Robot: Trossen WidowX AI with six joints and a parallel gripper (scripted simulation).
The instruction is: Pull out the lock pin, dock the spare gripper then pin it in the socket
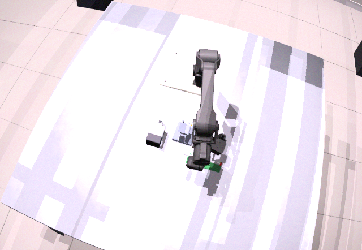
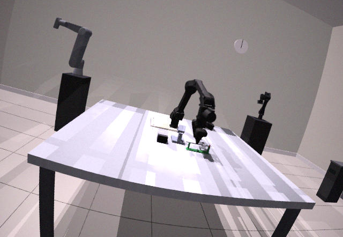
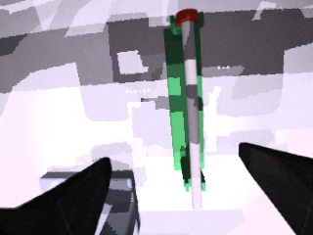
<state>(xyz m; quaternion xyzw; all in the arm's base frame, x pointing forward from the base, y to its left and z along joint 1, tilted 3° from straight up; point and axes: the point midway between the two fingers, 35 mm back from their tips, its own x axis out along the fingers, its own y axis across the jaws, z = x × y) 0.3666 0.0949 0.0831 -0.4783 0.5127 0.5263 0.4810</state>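
Right now my gripper tip is 10 mm short of the green cradle, 30 mm to the right of it and 30 mm above it. From my gripper tip the other things lie so: grey mount 90 mm behind, 80 mm to the right; then spare gripper 50 mm behind, 190 mm to the right, 40 mm below.
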